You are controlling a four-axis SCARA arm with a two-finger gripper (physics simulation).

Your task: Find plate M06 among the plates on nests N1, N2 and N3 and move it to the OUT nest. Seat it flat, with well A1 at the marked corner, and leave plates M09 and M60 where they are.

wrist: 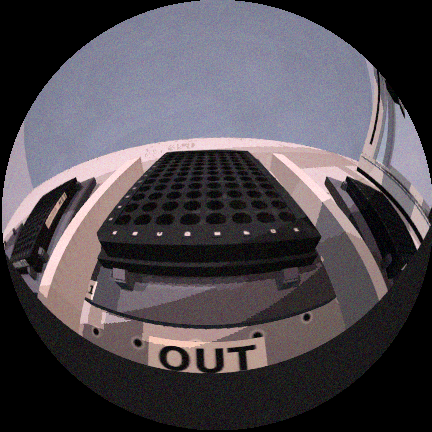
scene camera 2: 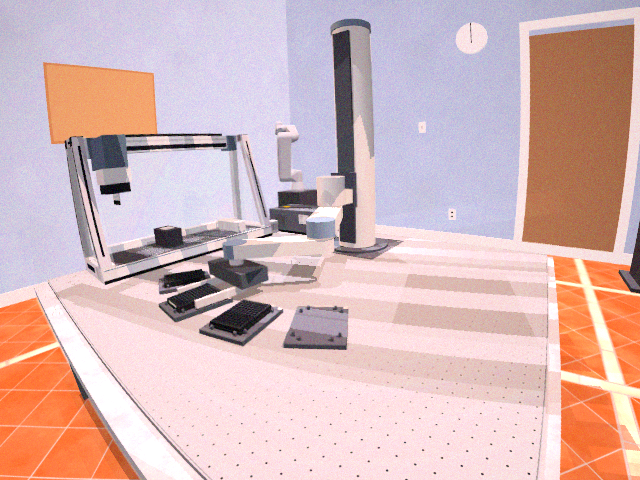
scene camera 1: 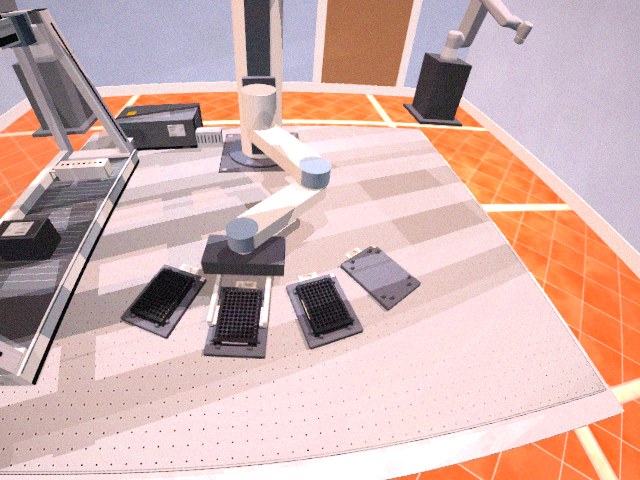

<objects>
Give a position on an N1 nest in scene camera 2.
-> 320, 327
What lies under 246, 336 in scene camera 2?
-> An N2 nest.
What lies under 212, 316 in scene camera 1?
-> My gripper.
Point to an OUT label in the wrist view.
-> At 189, 356
</objects>
